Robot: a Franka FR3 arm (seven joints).
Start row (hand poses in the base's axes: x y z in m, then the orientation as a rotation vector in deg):
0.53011, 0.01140, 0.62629, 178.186, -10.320, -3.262
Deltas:
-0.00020, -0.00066, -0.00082, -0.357, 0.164, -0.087
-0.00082, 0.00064, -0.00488, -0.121, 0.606, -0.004
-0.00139, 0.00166, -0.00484, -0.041, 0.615, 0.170
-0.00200, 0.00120, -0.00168, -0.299, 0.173, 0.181
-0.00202, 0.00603, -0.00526, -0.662, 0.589, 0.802
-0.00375, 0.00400, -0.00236, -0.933, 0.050, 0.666
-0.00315, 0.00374, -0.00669, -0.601, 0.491, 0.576
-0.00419, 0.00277, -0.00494, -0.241, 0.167, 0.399
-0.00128, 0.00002, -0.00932, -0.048, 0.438, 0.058
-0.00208, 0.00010, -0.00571, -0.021, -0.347, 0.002
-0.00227, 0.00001, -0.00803, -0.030, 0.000, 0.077
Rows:
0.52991, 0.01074, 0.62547, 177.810, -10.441, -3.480
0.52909, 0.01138, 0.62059, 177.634, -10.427, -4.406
0.52770, 0.01304, 0.61575, 177.543, -10.144, -5.349
0.52570, 0.01424, 0.61407, 177.238, -9.856, -5.576
0.52368, 0.02027, 0.60881, 176.557, -8.595, -6.379
0.51993, 0.02427, 0.60645, 175.646, -7.579, -6.325
0.51678, 0.02801, 0.59976, 175.015, -6.679, -6.982
0.51259, 0.03078, 0.59482, 174.766, -6.065, -7.188
0.51131, 0.03080, 0.58550, 174.676, -5.948, -7.847
0.50923, 0.03090, 0.57979, 174.689, -5.969, -7.316
0.50696, 0.03091, 0.57176, 174.660, -5.852, -7.308

